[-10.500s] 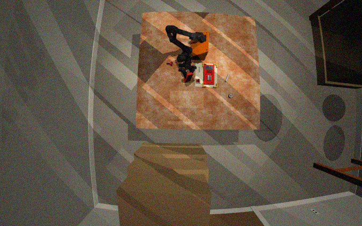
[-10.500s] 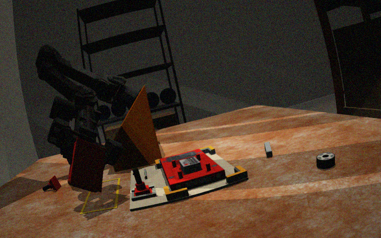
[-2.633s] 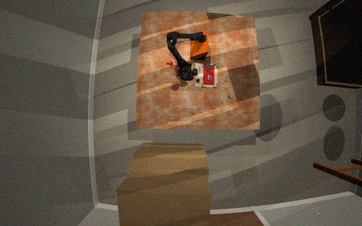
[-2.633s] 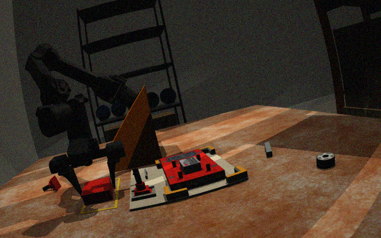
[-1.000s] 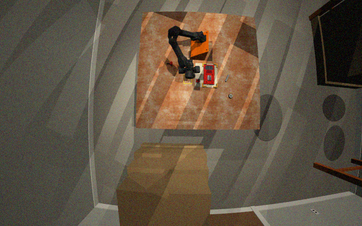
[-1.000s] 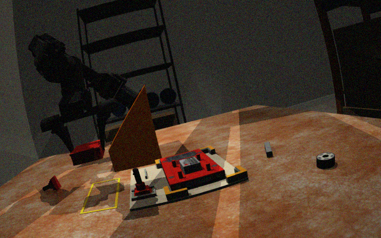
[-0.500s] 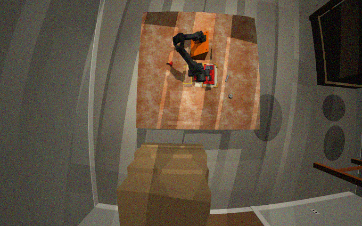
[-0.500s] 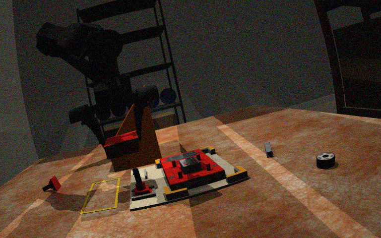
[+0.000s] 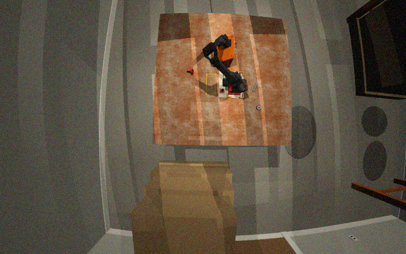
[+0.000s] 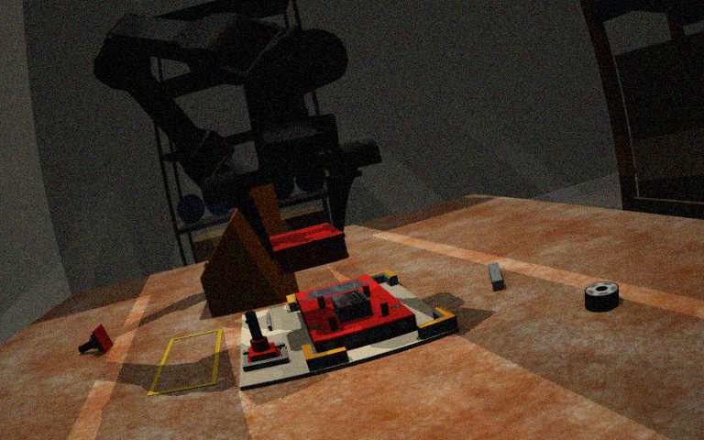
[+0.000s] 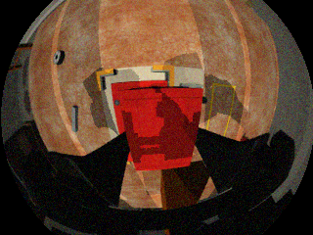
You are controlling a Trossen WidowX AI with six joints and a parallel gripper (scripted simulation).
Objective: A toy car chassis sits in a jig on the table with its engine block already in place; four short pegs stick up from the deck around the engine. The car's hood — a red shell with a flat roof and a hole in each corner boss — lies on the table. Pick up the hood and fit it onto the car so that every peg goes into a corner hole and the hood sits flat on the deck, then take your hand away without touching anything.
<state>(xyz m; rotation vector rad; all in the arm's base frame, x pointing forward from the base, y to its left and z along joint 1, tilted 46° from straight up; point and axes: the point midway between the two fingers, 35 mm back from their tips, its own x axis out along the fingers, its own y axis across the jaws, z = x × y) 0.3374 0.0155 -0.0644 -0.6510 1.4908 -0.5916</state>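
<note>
Now: gripper tip 40 mm to the right of the grey engine block and 80 mm above it. Also, from my gripper tip: grey bar (20 mm behind, 230 mm to the left, 100 mm below); then black post (30 mm ahead, 80 mm to the right, 70 mm below); then red hood (10 mm above).
</note>
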